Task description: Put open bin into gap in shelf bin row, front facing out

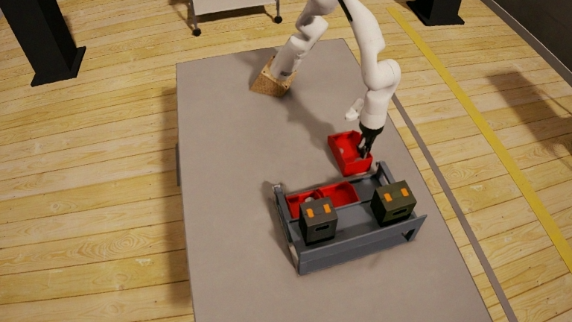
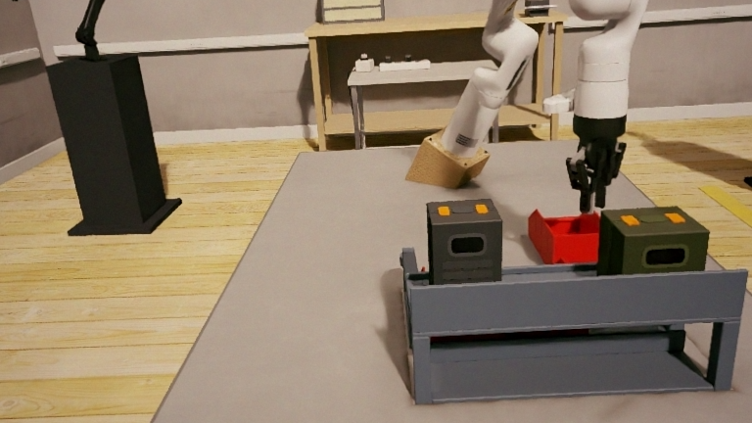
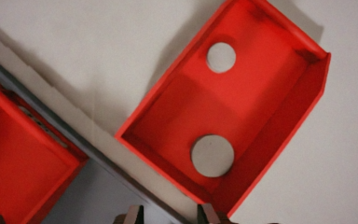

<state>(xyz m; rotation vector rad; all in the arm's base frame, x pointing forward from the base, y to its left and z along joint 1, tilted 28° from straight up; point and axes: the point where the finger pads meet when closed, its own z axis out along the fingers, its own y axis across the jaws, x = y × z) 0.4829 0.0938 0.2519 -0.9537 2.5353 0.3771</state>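
My hand is 11 cm past the grey round part, 4 cm to the left of it and 13 cm above it. From my hand the other things lie so: dark grey box (23 cm ahead, 22 cm to the right, 2 cm above); green box (22 cm ahead, 1 cm to the left, 1 cm above); grey shelf (15 cm ahead, 11 cm to the right, 7 cm below).
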